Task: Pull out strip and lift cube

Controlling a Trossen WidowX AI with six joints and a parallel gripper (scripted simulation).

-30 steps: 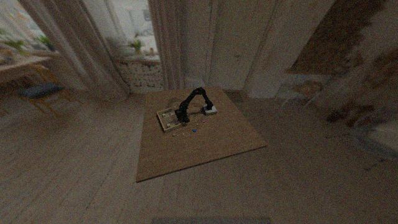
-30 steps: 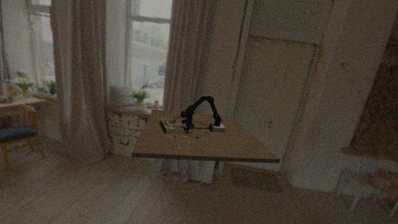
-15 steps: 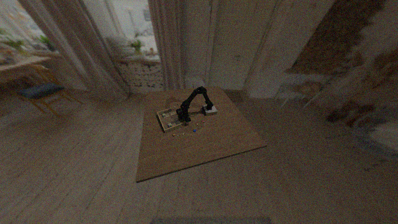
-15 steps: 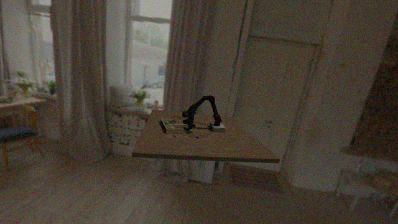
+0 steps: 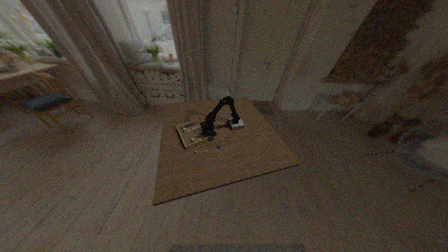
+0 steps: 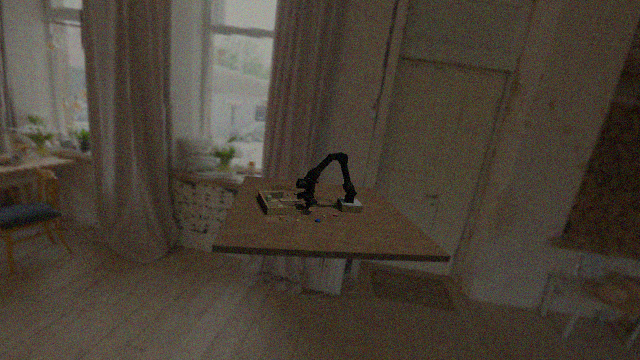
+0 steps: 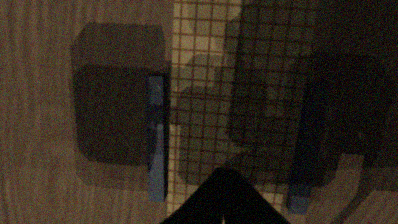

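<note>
Right now my gripper tip is 9 cm short of the pale gridded strip and 3 cm to the right of it.
</note>
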